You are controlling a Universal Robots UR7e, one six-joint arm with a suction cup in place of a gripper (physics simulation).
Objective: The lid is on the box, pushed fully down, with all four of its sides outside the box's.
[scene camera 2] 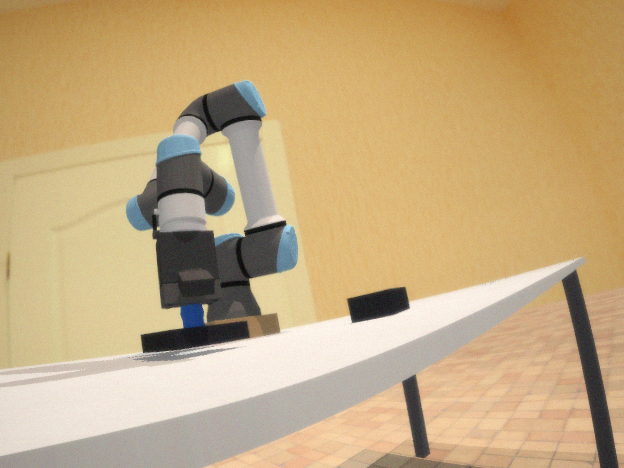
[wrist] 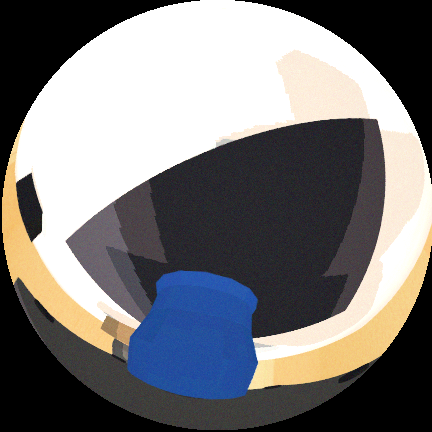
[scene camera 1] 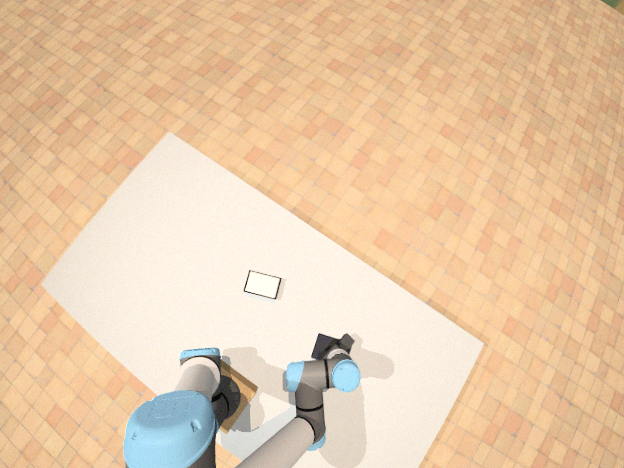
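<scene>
The lid, a flat dark rectangular piece, hangs a little above the table, about level; a shadow lies under it in scene camera 2. My blue suction cup is pressed on the lid's top and holds it. In scene camera 1 the wrist covers the cup and part of the lid. The box stands upright on the table, apart from the lid, with black walls and a white inside. It is at the far left edge in the wrist view.
The white table carries everything. The robot's base stands on a wooden block near the table's edge. The arm's links rise behind the lid in scene camera 2. A tiled floor surrounds the table.
</scene>
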